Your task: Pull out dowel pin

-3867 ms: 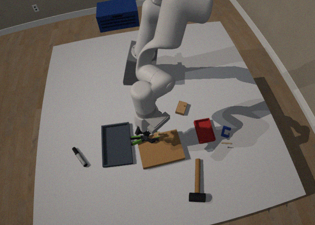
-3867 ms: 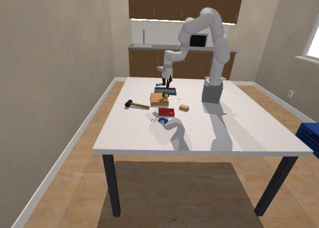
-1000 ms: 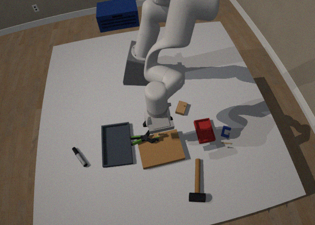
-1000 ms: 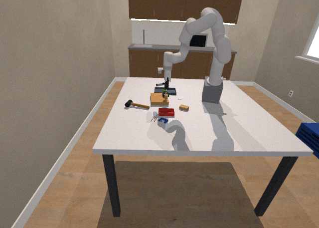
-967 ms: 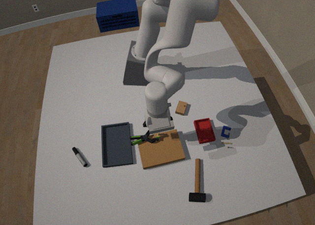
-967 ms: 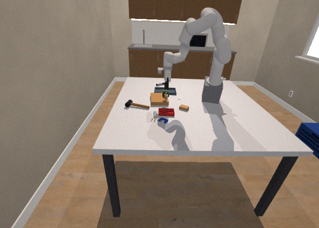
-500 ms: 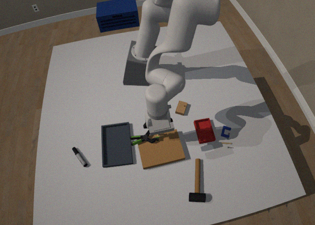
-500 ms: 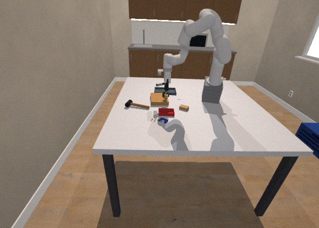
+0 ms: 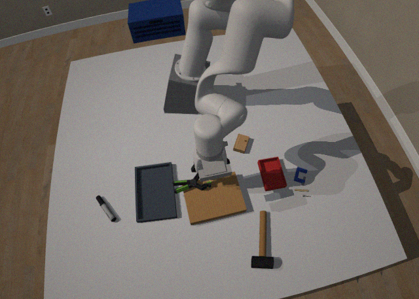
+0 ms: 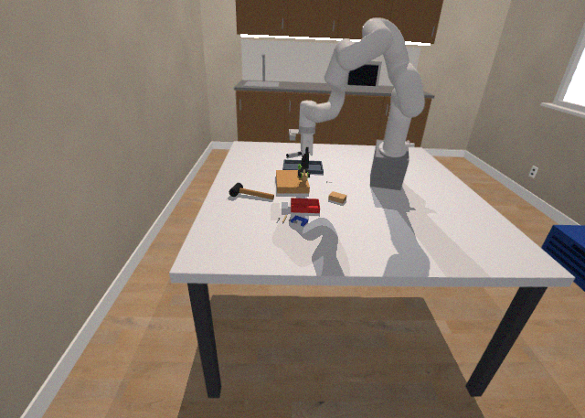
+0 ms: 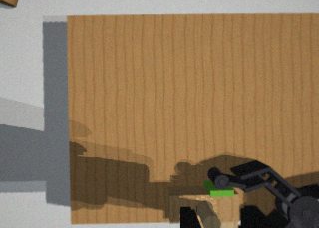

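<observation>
Right now the dowel pin is 5 cm below my hand. Round my hand: red box: 23 cm to the left, 10 cm below, 2 cm ahead; grey tray: 21 cm to the right, 10 cm below, 2 cm behind; small wooden block: 7 cm below.
</observation>
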